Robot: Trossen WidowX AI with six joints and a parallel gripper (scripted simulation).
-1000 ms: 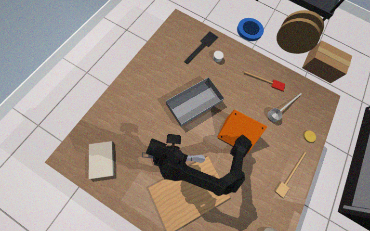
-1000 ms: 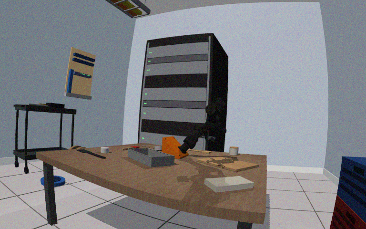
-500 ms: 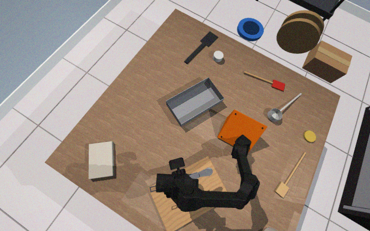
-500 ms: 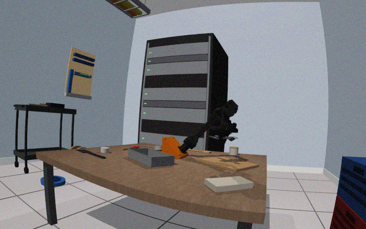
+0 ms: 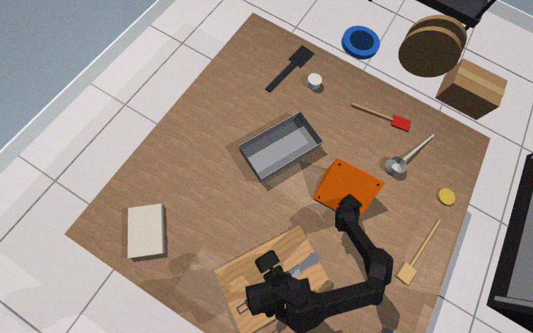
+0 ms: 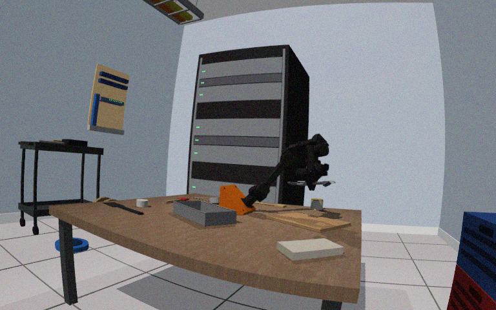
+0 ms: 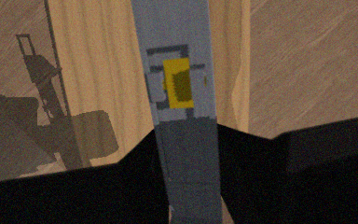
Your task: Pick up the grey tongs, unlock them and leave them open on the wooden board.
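My gripper tip is now 1 cm short of the yellow lock piece, 3 cm to the right of it and 4 cm below it. Round my gripper tip: grey roasting tin: 28 cm ahead, 43 cm to the right, 13 cm below; wooden board: 1 cm behind, 1 cm to the right, 15 cm below; block: 47 cm ahead, 15 cm to the left, 15 cm below.
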